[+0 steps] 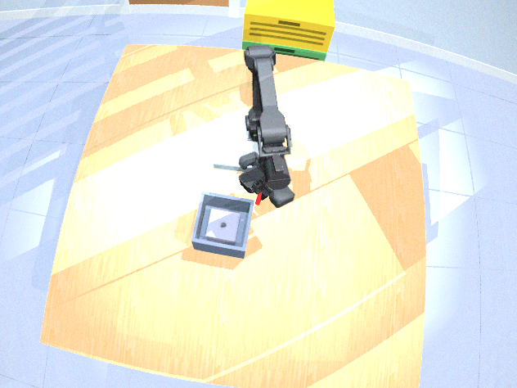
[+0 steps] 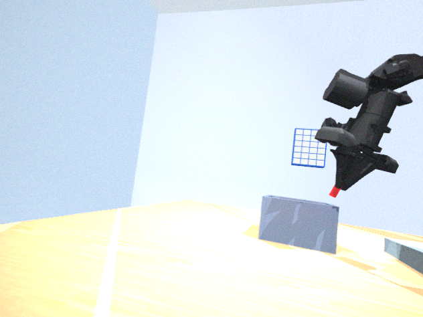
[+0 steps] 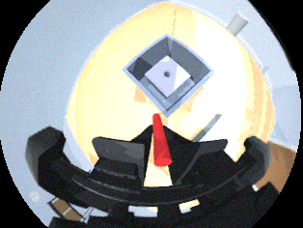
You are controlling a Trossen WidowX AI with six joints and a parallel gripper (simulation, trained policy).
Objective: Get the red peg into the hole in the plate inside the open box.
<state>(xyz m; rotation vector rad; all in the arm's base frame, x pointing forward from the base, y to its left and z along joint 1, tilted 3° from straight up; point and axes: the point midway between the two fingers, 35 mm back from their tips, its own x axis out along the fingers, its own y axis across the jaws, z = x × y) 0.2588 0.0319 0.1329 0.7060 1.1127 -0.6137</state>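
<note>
My gripper tip is 11 cm above the blue-grey box, 10 cm to the left of it and 7 cm short of it. Also, from my gripper tip: red peg 2 cm above.
</note>
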